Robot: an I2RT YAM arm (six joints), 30 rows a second.
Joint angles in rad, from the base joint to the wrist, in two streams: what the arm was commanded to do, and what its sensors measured. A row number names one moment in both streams.
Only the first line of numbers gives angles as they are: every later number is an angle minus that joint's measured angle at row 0.
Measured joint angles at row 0: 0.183, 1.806, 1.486, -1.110, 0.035, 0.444
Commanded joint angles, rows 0 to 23: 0.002, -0.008, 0.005, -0.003, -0.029, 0.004; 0.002, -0.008, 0.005, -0.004, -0.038, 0.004; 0.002, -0.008, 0.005, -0.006, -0.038, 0.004; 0.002, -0.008, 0.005, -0.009, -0.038, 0.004; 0.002, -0.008, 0.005, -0.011, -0.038, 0.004; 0.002, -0.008, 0.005, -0.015, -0.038, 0.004; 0.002, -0.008, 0.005, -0.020, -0.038, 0.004; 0.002, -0.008, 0.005, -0.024, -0.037, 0.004; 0.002, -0.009, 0.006, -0.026, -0.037, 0.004; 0.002, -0.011, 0.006, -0.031, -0.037, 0.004; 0.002, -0.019, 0.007, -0.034, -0.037, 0.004; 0.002, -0.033, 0.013, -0.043, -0.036, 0.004; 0.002, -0.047, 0.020, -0.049, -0.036, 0.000; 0.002, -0.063, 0.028, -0.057, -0.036, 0.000; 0.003, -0.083, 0.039, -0.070, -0.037, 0.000; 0.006, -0.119, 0.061, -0.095, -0.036, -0.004; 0.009, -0.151, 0.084, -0.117, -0.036, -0.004; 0.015, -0.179, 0.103, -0.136, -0.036, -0.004; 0.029, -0.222, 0.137, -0.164, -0.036, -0.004; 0.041, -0.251, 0.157, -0.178, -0.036, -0.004; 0.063, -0.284, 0.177, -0.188, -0.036, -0.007; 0.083, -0.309, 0.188, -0.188, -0.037, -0.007; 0.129, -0.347, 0.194, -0.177, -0.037, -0.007; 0.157, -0.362, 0.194, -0.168, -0.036, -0.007
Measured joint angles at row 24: 0.075, -0.265, 0.140, -0.187, -0.028, -0.001
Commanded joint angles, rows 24 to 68: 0.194, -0.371, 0.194, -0.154, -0.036, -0.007; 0.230, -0.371, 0.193, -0.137, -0.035, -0.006; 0.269, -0.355, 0.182, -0.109, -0.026, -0.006; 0.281, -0.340, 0.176, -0.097, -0.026, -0.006; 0.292, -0.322, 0.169, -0.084, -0.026, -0.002; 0.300, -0.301, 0.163, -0.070, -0.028, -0.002; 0.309, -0.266, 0.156, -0.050, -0.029, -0.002; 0.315, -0.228, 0.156, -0.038, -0.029, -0.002; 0.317, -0.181, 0.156, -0.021, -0.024, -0.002; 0.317, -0.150, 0.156, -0.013, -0.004, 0.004; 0.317, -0.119, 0.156, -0.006, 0.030, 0.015; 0.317, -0.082, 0.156, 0.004, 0.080, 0.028; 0.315, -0.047, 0.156, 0.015, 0.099, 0.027; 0.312, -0.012, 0.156, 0.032, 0.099, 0.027; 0.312, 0.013, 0.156, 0.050, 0.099, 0.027; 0.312, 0.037, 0.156, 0.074, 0.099, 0.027; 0.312, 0.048, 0.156, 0.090, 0.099, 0.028; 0.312, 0.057, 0.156, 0.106, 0.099, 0.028; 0.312, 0.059, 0.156, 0.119, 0.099, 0.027; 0.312, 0.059, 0.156, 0.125, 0.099, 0.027; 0.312, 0.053, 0.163, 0.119, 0.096, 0.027; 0.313, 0.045, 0.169, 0.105, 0.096, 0.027; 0.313, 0.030, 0.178, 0.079, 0.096, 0.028; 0.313, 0.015, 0.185, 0.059, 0.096, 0.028; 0.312, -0.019, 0.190, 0.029, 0.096, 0.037; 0.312, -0.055, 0.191, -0.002, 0.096, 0.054; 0.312, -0.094, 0.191, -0.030, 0.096, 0.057; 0.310, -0.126, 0.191, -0.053, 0.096, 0.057; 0.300, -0.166, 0.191, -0.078, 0.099, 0.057; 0.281, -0.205, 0.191, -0.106, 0.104, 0.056; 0.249, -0.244, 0.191, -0.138, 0.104, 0.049; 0.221, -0.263, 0.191, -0.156, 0.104, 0.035; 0.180, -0.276, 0.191, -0.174, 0.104, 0.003; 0.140, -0.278, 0.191, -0.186, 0.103, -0.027; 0.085, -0.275, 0.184, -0.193, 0.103, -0.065; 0.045, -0.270, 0.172, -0.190, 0.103, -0.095; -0.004, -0.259, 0.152, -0.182, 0.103, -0.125; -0.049, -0.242, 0.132, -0.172, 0.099, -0.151; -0.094, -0.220, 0.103, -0.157, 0.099, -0.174; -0.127, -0.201, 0.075, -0.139, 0.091, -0.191; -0.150, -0.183, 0.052, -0.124, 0.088, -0.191; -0.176, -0.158, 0.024, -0.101, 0.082, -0.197; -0.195, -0.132, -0.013, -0.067, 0.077, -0.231; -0.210, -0.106, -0.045, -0.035, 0.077, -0.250; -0.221, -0.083, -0.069, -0.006, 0.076, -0.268
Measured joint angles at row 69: -0.194, -0.134, -0.005, -0.049, 0.083, -0.186
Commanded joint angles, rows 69 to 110: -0.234, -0.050, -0.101, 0.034, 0.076, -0.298; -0.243, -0.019, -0.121, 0.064, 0.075, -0.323; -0.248, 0.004, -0.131, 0.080, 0.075, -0.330; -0.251, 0.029, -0.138, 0.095, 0.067, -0.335; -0.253, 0.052, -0.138, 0.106, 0.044, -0.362; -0.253, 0.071, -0.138, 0.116, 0.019, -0.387; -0.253, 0.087, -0.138, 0.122, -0.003, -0.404; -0.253, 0.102, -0.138, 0.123, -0.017, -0.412; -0.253, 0.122, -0.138, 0.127, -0.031, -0.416; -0.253, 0.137, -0.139, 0.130, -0.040, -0.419; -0.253, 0.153, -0.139, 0.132, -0.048, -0.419; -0.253, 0.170, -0.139, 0.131, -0.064, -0.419; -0.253, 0.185, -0.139, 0.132, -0.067, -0.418; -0.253, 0.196, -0.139, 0.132, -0.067, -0.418; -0.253, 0.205, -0.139, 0.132, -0.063, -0.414; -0.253, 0.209, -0.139, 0.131, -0.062, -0.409; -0.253, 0.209, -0.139, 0.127, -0.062, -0.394; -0.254, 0.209, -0.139, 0.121, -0.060, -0.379; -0.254, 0.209, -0.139, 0.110, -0.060, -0.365; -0.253, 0.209, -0.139, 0.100, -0.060, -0.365; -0.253, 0.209, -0.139, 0.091, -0.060, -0.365; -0.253, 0.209, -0.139, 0.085, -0.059, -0.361; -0.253, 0.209, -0.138, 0.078, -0.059, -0.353; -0.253, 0.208, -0.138, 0.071, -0.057, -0.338; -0.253, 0.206, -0.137, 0.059, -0.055, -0.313; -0.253, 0.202, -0.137, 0.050, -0.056, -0.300; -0.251, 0.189, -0.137, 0.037, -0.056, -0.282; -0.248, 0.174, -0.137, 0.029, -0.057, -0.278; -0.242, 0.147, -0.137, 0.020, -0.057, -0.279; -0.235, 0.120, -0.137, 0.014, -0.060, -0.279; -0.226, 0.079, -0.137, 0.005, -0.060, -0.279; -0.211, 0.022, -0.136, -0.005, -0.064, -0.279; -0.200, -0.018, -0.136, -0.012, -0.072, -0.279; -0.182, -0.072, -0.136, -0.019, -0.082, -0.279; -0.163, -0.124, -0.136, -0.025, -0.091, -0.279; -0.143, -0.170, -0.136, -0.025, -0.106, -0.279; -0.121, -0.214, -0.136, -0.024, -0.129, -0.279; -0.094, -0.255, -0.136, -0.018, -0.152, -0.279; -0.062, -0.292, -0.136, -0.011, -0.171, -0.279; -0.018, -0.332, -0.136, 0.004, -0.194, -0.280; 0.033, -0.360, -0.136, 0.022, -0.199, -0.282; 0.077, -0.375, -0.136, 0.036, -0.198, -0.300
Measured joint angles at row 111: -0.028, -0.321, -0.143, 0.006, -0.140, -0.284
